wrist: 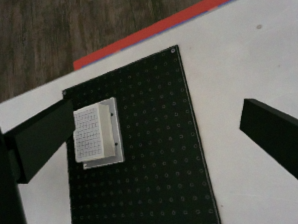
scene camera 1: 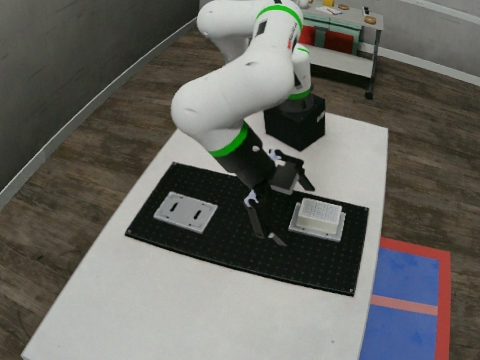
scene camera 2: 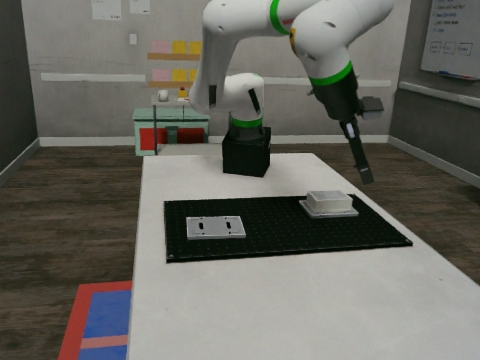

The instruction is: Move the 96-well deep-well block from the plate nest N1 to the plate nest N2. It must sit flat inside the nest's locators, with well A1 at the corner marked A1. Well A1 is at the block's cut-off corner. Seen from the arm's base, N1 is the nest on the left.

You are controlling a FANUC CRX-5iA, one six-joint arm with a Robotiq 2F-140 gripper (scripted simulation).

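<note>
There's a white 96-well deep-well block (scene camera 1: 315,215) here, and you'd find the block (wrist: 93,136) in the wrist view as well, plus the block (scene camera 2: 327,200) in scene camera 2. As for the gripper (scene camera 1: 298,216), it's visible there, and the other views have it too: the gripper (wrist: 157,114) in the wrist view, and the gripper (scene camera 2: 362,161) in scene camera 2.
</note>
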